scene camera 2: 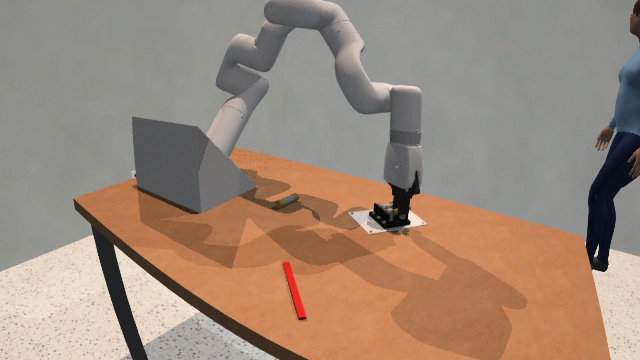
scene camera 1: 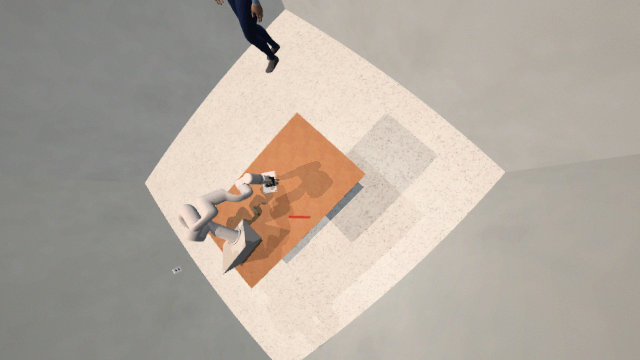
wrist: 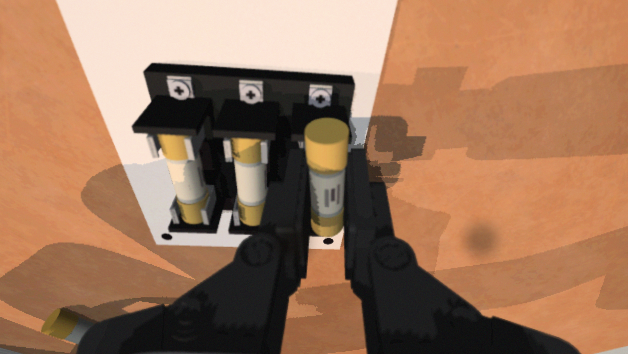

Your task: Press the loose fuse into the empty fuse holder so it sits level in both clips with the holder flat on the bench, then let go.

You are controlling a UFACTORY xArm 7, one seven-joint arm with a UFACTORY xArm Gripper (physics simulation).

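Where they show: gripper, between the fingertips: (scene camera 2: 400, 212) (scene camera 1: 271, 180) (wrist: 327, 176); arm's base, origin of its link: (scene camera 2: 210, 158) (scene camera 1: 236, 236).
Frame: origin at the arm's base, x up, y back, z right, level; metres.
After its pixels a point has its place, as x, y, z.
My gripper (scene camera 1: 274, 181) @[-0.056, -0.544, -0.056] (scene camera 2: 401, 214) @[-0.056, -0.544, -0.056] (wrist: 327, 176) @[-0.056, -0.544, -0.056] is shut on a fuse (wrist: 327, 192) @[-0.041, -0.546, -0.060] with gold caps and a grey body, over the right-hand position of the black fuse holder (scene camera 2: 389, 221) @[-0.072, -0.524, -0.030] (wrist: 215, 82) @[-0.078, -0.529, -0.107]. In the wrist view the fuse's upper cap looks large and overlaps the black block there, so that end seems raised. The lower cap is near the plate's front edge. The fingers and fuse hide most of the clips, so contact with them cannot be told. The holder's base appears flat on a white plate (scene camera 1: 269, 190) @[-0.088, -0.456, -0.032] (scene camera 2: 360, 218) @[-0.088, -0.446, -0.043] (wrist: 225, 30) @[-0.088, -0.544, -0.117].
Two cream fuses (wrist: 187, 180) @[-0.058, -0.497, -0.090] (wrist: 250, 180) @[-0.058, -0.517, -0.074] sit in the left and middle positions. Another gold-capped fuse (scene camera 1: 256, 210) @[-0.075, -0.255, -0.019] (scene camera 2: 287, 201) @[-0.077, -0.254, -0.016] (wrist: 61, 323) @[-0.077, -0.261, -0.058] lies on the orange bench (scene camera 1: 300, 145) @[-0.090, -0.908, -0.042] (scene camera 2: 480, 245) @[-0.090, -0.768, -0.042] near the grey base wedge (scene camera 2: 167, 165) @[0.013, 0.038, 0.147]. A red strip (scene camera 1: 299, 217) @[-0.083, -0.448, 0.307] (scene camera 2: 294, 291) @[-0.084, -0.457, 0.314] lies towards one edge.
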